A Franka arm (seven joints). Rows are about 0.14 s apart.
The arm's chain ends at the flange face. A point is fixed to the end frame.
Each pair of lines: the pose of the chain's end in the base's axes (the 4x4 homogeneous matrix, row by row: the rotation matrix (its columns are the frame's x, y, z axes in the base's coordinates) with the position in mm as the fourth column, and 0 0 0 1 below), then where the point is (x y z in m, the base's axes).
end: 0.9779 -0.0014 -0.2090 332.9; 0.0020 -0.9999 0.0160 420.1; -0.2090 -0.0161 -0.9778 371.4; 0 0 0 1
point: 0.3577 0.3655 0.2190
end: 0.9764 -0.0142 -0.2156 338.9; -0.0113 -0.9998 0.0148 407.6; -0.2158 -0.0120 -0.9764 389.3; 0 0 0 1
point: 0.3619 0.3521 0.2369
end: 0.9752 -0.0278 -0.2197 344.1; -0.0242 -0.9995 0.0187 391.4; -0.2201 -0.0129 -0.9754 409.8; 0 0 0 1
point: 0.3657 0.3357 0.2573
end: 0.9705 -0.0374 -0.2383 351.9; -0.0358 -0.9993 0.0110 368.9; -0.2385 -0.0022 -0.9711 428.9; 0 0 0 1
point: 0.3700 0.3115 0.2766
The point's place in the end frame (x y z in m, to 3 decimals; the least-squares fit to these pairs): 0.056 0.057 0.143
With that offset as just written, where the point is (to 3 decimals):
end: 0.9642 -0.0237 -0.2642 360.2; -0.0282 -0.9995 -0.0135 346.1; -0.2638 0.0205 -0.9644 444.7; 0 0 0 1
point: 0.375 0.286 0.293
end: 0.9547 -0.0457 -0.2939 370.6; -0.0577 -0.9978 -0.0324 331.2; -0.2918 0.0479 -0.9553 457.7; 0 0 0 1
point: 0.379 0.266 0.307
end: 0.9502 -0.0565 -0.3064 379.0; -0.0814 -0.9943 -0.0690 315.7; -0.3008 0.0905 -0.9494 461.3; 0 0 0 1
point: 0.385 0.245 0.314
